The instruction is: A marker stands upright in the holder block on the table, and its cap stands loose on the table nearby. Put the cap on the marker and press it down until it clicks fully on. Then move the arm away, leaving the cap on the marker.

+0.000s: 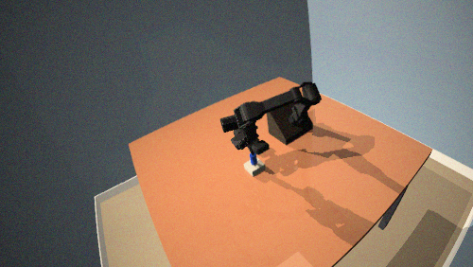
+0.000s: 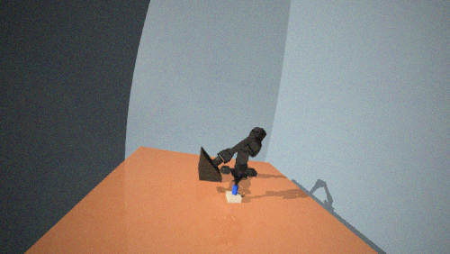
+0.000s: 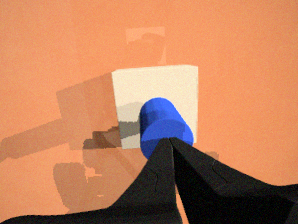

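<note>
Right now the blue cap is 2 cm below my gripper tip.
</note>
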